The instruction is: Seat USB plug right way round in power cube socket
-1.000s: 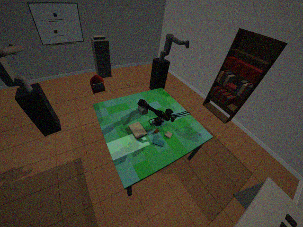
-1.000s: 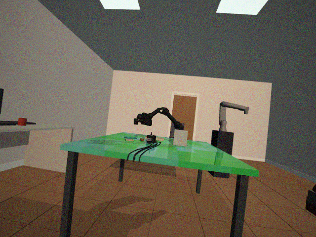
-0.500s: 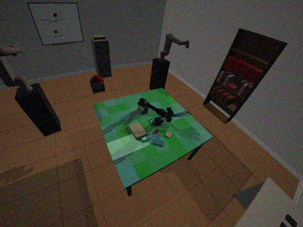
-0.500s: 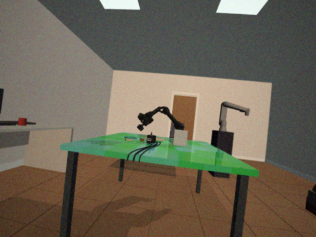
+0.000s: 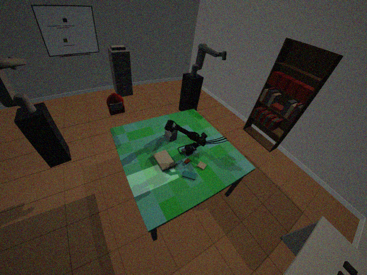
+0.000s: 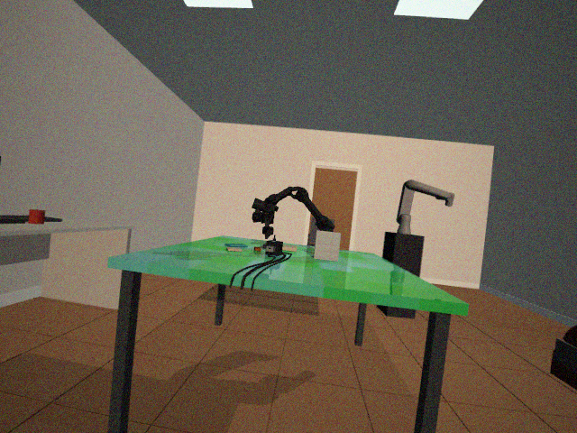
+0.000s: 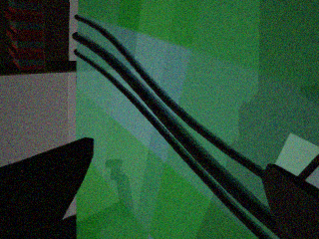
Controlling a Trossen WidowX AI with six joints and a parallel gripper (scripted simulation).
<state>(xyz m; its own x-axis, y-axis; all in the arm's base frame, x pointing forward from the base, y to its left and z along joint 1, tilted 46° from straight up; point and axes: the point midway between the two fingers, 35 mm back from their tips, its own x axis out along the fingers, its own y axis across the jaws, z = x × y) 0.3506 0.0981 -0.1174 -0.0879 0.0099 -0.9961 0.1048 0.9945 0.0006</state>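
Right now the socket is 4 cm behind my gripper tip, 12 cm to the right of it and 6 cm below it. From my gripper tip the other things lie so: small block (6 cm ahead, 24 cm to the right, 12 cm below).
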